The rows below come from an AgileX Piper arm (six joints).
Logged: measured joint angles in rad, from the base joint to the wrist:
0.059, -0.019, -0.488, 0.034, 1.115, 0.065
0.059, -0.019, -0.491, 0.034, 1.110, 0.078
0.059, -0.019, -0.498, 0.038, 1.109, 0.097
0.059, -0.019, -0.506, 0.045, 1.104, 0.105
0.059, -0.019, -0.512, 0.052, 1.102, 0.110
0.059, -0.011, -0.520, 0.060, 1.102, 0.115
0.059, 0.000, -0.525, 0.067, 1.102, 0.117
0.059, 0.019, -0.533, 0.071, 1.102, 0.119
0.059, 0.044, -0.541, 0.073, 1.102, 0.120
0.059, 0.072, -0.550, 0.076, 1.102, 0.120
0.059, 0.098, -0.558, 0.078, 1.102, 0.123
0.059, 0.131, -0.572, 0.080, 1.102, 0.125
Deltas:
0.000, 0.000, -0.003, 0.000, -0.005, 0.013
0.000, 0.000, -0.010, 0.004, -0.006, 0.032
0.000, 0.000, -0.018, 0.011, -0.011, 0.040
0.000, 0.000, -0.024, 0.018, -0.013, 0.045
0.000, 0.008, -0.032, 0.026, -0.013, 0.050
0.000, 0.019, -0.037, 0.033, -0.013, 0.052
0.000, 0.038, -0.045, 0.037, -0.013, 0.054
0.000, 0.063, -0.053, 0.039, -0.013, 0.055
0.000, 0.091, -0.062, 0.042, -0.013, 0.055
0.000, 0.117, -0.070, 0.044, -0.013, 0.058
0.000, 0.150, -0.084, 0.046, -0.013, 0.060

